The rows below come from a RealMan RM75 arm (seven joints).
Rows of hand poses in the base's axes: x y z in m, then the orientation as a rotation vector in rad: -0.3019 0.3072 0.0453 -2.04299 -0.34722 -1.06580; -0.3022 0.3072 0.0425 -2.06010 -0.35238 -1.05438; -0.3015 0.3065 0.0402 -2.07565 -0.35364 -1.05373; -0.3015 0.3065 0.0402 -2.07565 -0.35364 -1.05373; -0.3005 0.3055 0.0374 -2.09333 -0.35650 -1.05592; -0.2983 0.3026 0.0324 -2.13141 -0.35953 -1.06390; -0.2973 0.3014 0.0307 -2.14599 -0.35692 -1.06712; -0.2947 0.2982 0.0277 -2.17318 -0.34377 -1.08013; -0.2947 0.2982 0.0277 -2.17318 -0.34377 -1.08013; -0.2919 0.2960 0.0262 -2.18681 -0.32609 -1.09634; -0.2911 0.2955 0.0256 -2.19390 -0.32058 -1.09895; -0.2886 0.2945 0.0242 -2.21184 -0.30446 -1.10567; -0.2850 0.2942 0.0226 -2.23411 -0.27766 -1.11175
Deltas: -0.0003 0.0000 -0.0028 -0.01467 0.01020 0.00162; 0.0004 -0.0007 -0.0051 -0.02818 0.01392 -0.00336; 0.0004 -0.0007 -0.0051 -0.02818 0.01392 -0.00336; 0.0014 -0.0017 -0.0079 -0.04462 0.01565 -0.00953; 0.0036 -0.0046 -0.0129 -0.07925 0.01808 -0.02615; 0.0046 -0.0058 -0.0146 -0.09098 0.02007 -0.03476; 0.0072 -0.0090 -0.0176 -0.11061 0.02168 -0.05866; 0.0072 -0.0090 -0.0176 -0.11061 0.02168 -0.05866; 0.0100 -0.0112 -0.0191 -0.11764 0.01951 -0.08125; 0.0108 -0.0117 -0.0197 -0.12186 0.02108 -0.08829; 0.0133 -0.0127 -0.0211 -0.13176 0.02563 -0.10740; 0.0169 -0.0130 -0.0227 -0.14121 0.03481 -0.13398
